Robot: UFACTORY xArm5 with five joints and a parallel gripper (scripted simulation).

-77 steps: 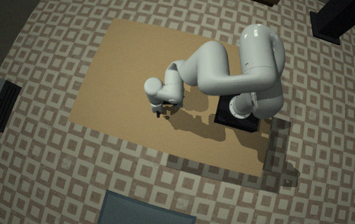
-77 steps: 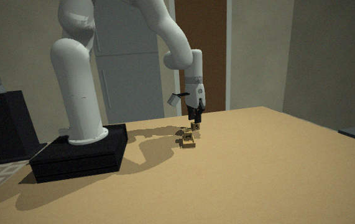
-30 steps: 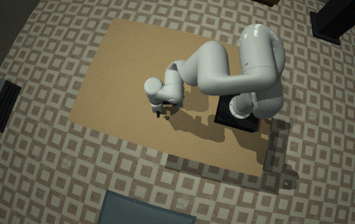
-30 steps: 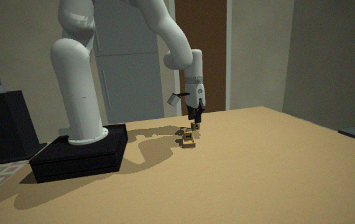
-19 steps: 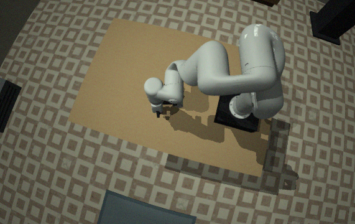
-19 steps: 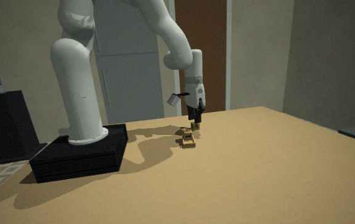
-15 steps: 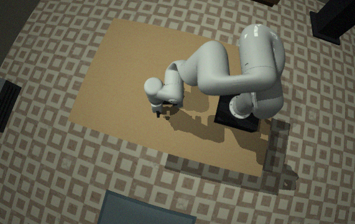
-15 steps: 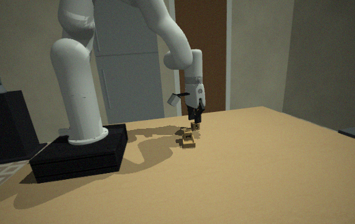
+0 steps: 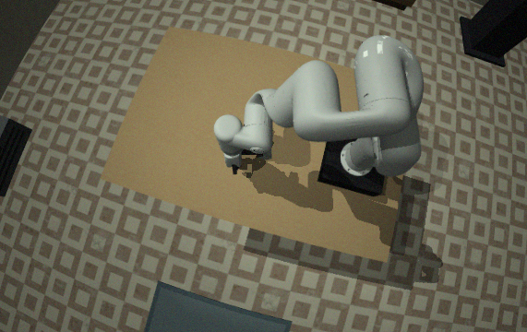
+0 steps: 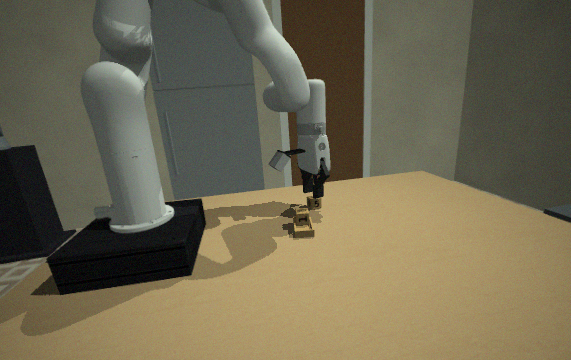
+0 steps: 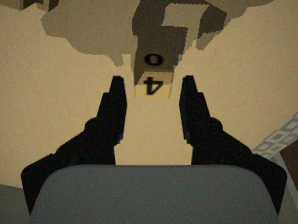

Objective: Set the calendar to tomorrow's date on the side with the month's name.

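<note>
The wooden date cube is 4 cm below my hand. The rest, counted from my hand: wooden calendar tray (12 cm to the right, 7 cm behind, 5 cm below).
</note>
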